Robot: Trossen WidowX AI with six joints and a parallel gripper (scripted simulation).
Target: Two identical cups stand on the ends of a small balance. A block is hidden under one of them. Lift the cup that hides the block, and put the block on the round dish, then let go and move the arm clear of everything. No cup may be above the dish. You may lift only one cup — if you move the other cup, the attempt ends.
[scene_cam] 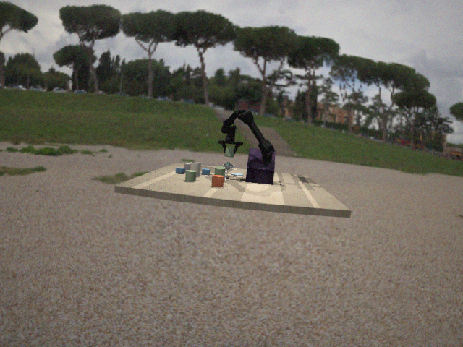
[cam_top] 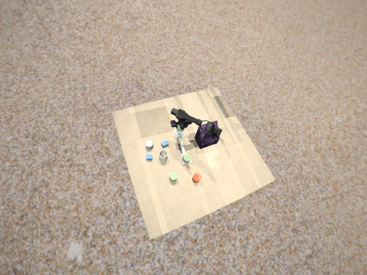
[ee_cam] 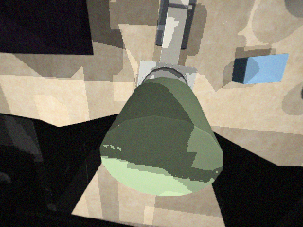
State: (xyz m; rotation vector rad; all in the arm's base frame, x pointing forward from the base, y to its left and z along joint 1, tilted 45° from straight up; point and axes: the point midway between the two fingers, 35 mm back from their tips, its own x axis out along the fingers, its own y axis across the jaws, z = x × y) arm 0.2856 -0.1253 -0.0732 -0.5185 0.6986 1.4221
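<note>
The balance beam is 13 cm to the left of my gripper tip, 13 cm below it and 2 cm ahead of it. Round my gripper tip: orange cylinder (46 cm to the left, 13 cm below, 3 cm ahead).
</note>
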